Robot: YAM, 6 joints.
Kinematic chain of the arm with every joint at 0, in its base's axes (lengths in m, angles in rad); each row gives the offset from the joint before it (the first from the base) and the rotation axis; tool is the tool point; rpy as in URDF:
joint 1: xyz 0 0 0.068 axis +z
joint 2: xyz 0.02 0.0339 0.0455 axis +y
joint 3: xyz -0.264 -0.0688 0 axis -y
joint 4: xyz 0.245 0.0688 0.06 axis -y
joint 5: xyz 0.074 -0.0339 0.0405 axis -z
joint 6: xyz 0.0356 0 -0.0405 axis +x
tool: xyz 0 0 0 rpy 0 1.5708 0
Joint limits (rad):
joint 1: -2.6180..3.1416
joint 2: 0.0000..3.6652
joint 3: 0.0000..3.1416
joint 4: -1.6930..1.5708
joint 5: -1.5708..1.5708
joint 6: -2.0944..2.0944
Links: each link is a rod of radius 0.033 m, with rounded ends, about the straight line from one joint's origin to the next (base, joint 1, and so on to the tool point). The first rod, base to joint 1, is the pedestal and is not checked.
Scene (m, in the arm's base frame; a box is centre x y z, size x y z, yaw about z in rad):
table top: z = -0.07
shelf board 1: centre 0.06 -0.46 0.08 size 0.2 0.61 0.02 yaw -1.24
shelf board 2: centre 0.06 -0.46 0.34 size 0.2 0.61 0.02 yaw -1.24
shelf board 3: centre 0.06 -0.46 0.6 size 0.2 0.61 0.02 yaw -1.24
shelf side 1: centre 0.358 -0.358 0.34 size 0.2 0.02 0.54 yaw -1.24
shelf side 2: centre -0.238 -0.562 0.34 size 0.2 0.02 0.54 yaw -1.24
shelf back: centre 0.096 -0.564 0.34 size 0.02 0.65 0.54 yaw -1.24
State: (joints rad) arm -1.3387 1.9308 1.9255 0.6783 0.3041 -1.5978
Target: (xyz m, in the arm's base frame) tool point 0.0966 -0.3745 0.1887
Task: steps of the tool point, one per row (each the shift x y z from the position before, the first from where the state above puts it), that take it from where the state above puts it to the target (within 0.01 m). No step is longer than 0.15 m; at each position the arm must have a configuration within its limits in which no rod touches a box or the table.
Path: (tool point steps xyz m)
1: -0.0212 0.0544 0.0135
2: -0.0193 0.0569 0.0000
3: -0.0170 0.0562 -0.0135
4: 0.0118 -0.0200 -0.0990
5: 0.0062 0.0091 -0.1022
6: -0.0019 0.0375 -0.0967
7: 0.0225 -0.0674 0.0106
8: 0.0240 -0.0679 -0.0106

